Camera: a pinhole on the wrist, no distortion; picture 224 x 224 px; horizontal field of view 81.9 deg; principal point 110.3 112.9 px. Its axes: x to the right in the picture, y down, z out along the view. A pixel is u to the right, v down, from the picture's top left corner.
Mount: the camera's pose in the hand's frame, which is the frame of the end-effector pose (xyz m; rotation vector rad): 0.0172 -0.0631 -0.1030 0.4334 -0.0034 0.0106
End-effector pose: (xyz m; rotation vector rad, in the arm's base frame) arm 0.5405 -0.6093 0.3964 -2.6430 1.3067 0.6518
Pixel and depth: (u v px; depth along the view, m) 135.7 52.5 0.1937
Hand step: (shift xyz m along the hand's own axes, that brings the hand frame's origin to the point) 0.0561 -0.2263 0.0349
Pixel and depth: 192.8 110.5 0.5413
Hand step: 0.3627 -0.2963 0.3859
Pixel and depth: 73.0 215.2 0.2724
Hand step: -0.0642 0.0177 0.2344
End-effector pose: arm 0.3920 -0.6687 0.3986 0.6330 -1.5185 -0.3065
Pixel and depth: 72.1 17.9 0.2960
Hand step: -0.0683 -0.3860 0.0737
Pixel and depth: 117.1 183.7 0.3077
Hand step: 0.0312 -0.0390 0.2472
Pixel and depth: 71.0 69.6 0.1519
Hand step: -0.0286 -0.1736 0.0132
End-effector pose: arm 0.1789 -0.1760 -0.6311 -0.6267 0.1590 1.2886
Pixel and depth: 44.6 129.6 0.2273
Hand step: -0.0991 -0.1330 0.1150
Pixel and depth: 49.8 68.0 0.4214
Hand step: -0.1791 -0.3750 0.2168
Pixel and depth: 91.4 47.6 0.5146
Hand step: -0.0558 -0.5162 0.2543
